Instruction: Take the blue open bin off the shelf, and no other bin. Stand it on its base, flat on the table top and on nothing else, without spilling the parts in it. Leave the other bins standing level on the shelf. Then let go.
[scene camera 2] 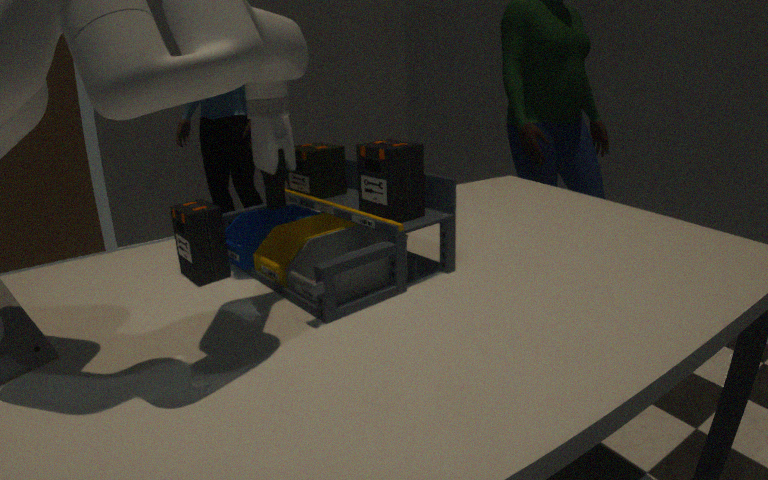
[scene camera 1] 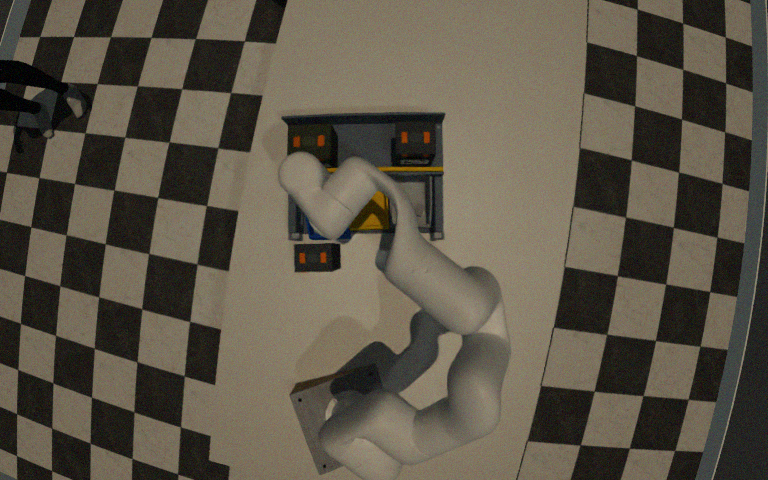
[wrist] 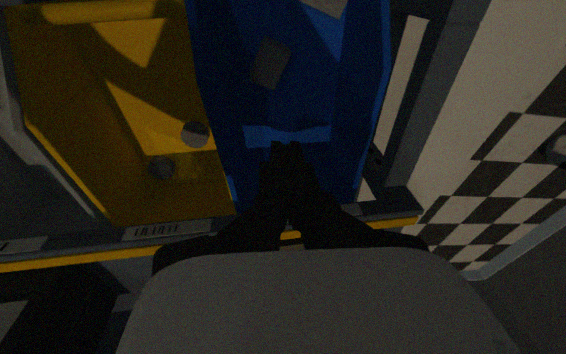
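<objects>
Scene camera 2 and scene camera 1 both show a black box; the wrist view has the box out of frame. On the black box, (scene camera 2: 198, 225) and (scene camera 1: 333, 262) are the same spot.
</objects>
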